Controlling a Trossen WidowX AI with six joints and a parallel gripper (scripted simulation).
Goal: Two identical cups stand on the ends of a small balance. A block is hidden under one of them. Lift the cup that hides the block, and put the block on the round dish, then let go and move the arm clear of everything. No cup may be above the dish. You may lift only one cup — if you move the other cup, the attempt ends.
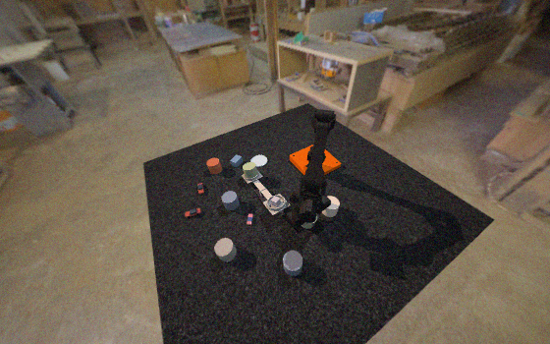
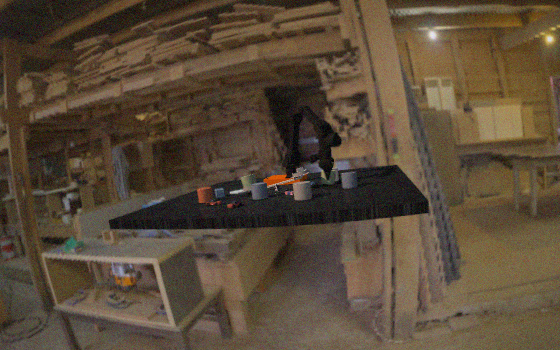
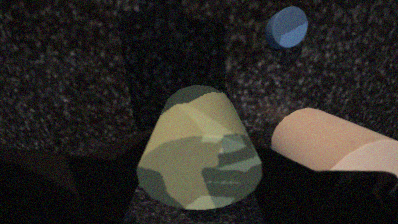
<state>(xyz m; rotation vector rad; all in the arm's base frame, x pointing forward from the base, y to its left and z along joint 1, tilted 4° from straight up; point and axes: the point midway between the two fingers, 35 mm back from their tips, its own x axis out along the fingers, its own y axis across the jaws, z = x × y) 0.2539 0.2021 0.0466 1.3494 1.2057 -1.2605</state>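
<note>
Now: the grey block 70 mm ahead of my gripper tip, 130 mm to the right of it and 60 mm above it. From my gripper tip the other things lie so: red-blue block: 190 mm ahead, 180 mm to the right, 20 mm below; balance: 50 mm ahead, 250 mm to the right, 10 mm above; beige cup: 140 mm behind, 20 mm to the left, 10 mm above.
</note>
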